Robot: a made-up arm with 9 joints.
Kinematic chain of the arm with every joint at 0, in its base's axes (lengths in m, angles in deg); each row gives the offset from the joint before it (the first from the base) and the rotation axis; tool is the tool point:
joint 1: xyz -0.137 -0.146 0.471 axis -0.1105 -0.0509 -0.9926
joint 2: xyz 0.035 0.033 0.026 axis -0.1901 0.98 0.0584
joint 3: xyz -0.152 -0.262 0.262 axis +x
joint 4: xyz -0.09 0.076 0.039 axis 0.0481 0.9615 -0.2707
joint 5: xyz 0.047 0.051 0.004 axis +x
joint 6: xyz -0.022 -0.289 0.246 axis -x
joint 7: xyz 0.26 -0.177 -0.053 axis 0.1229 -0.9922 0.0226
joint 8: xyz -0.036 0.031 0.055 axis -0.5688 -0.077 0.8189
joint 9: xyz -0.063 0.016 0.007 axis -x
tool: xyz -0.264 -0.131 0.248
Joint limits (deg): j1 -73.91..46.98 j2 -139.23..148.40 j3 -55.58..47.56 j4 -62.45..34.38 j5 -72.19..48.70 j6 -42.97..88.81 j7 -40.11..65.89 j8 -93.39..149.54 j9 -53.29..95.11
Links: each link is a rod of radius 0.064 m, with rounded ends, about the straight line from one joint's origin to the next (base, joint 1, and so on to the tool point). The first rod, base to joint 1, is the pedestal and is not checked.
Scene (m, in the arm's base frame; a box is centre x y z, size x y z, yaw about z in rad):
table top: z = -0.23
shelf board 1: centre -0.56 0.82 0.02 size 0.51 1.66 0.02 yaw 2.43
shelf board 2: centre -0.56 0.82 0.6 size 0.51 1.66 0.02 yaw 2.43
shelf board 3: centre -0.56 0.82 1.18 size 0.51 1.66 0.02 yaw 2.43
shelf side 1: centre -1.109 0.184 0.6 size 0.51 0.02 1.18 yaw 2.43
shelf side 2: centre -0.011 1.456 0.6 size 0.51 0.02 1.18 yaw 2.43
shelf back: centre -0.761 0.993 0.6 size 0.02 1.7 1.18 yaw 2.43
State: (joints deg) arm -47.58 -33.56 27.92 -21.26 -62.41 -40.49 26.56 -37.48 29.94
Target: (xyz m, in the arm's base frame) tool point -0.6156 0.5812 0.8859
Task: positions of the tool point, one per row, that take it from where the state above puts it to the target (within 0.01 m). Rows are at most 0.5 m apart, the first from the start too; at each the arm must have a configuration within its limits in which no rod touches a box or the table.
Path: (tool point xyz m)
1: -0.7622 -0.7633 0.9757
2: -0.8389 -0.2938 1.0917
3: -0.6414 0.1288 1.0503
4: -0.2944 0.3042 0.8859
5: -0.3858 0.4069 0.9372
6: -0.5001 0.5009 0.9408
7: -0.6156 0.5812 0.8858

